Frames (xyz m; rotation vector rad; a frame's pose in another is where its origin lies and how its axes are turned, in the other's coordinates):
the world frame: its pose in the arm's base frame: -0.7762 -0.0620 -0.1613 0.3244 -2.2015 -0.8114
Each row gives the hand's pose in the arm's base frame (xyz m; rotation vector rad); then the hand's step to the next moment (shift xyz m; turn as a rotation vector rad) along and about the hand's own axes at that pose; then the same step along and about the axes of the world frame.
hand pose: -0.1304 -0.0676 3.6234 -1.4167 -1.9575 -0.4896
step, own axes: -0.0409 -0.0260 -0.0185 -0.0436 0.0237 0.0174
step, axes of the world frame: 0.0223 -0.0463 -0.0070 -0.0379 -0.0364 -0.0004
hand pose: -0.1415 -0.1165 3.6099 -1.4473 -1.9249 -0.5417
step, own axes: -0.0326 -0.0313 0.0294 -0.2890 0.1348 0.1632
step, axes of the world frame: 0.0033 -0.0366 0.0394 -0.2583 -0.2432 0.0497
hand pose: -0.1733 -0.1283 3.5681 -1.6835 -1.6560 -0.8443
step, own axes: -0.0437 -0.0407 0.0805 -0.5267 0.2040 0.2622
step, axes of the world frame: -0.0381 -0.0247 0.0894 -0.4174 -0.4516 0.0982
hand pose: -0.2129 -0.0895 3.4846 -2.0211 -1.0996 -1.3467
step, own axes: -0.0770 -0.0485 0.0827 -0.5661 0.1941 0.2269
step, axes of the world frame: -0.0809 -0.0215 0.0900 -0.3902 -0.4931 0.1193
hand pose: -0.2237 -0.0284 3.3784 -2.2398 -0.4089 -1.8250
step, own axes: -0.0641 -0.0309 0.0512 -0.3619 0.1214 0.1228
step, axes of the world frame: -0.0772 -0.0145 0.0390 -0.2300 -0.3167 0.0872
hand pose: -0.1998 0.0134 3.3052 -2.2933 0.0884 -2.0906
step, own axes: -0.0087 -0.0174 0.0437 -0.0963 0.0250 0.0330
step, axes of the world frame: -0.0440 0.0069 -0.0176 -0.0646 -0.0784 0.0259
